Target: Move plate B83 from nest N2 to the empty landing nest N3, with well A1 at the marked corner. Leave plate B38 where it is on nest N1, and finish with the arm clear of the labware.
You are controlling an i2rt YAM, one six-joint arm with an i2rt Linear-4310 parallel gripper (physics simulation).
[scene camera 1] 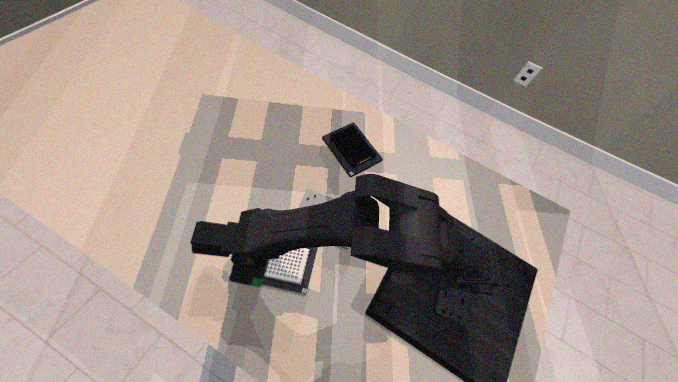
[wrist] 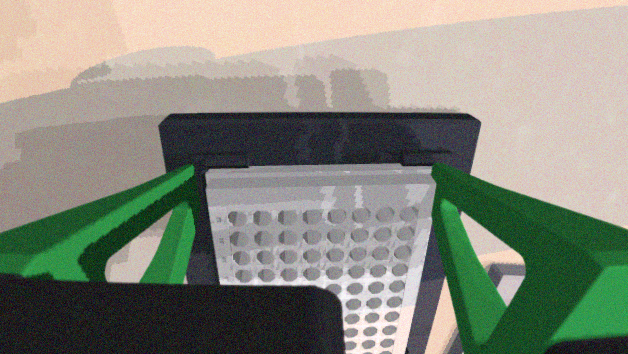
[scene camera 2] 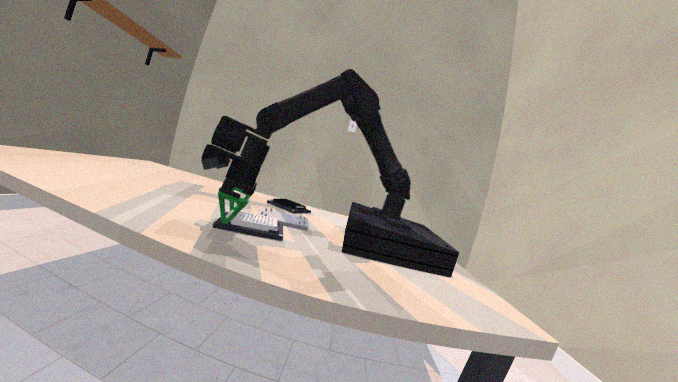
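Observation:
A white well plate [scene camera 1: 287,265] [scene camera 2: 257,220] [wrist: 310,197] lies flat on a dark nest [scene camera 1: 311,270] [scene camera 2: 250,232] [wrist: 320,135]. My gripper [scene camera 2: 232,215] [wrist: 314,177] is low over it, its green fingers astride the plate's far end. In the wrist view the right fingertip meets the plate's edge, while a narrow dark gap shows at the left one. A black plate [scene camera 1: 352,145] [scene camera 2: 289,204] sits on another dark nest [scene camera 1: 373,159]. A light grey nest [scene camera 1: 309,197] [scene camera 2: 295,222] with small pins holds no visible plate; the arm hides much of it from above. Plate and nest labels are unreadable.
The arm's black base box [scene camera 1: 450,320] [scene camera 2: 400,240] stands on the table [scene camera 2: 350,295]. The forearm [scene camera 1: 300,225] passes above the grey nest in scene camera 1. The grey nest's edge [wrist: 512,285] shows at the lower right of the wrist view.

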